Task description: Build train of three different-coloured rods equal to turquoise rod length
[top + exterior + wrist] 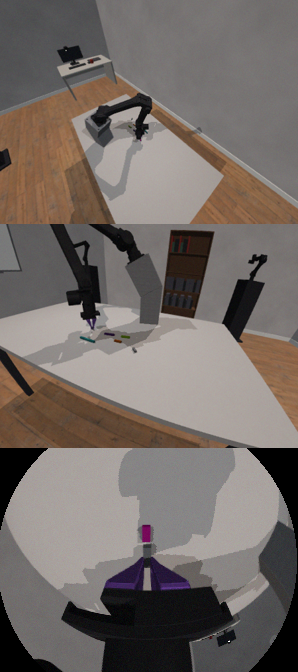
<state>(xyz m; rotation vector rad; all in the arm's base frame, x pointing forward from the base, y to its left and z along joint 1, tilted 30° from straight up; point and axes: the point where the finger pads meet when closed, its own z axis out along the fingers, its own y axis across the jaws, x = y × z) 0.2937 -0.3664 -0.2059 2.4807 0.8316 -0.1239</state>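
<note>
Right now my hand is 30 mm past the magenta rod, 20 mm to the left of it and 20 mm above it. Round my hand: purple rod 120 mm to the left, 30 mm ahead, 20 mm below; then turquoise rod 110 mm ahead, 30 mm to the left, 20 mm below; then orange rod 190 mm to the left, 90 mm ahead, 20 mm below.
</note>
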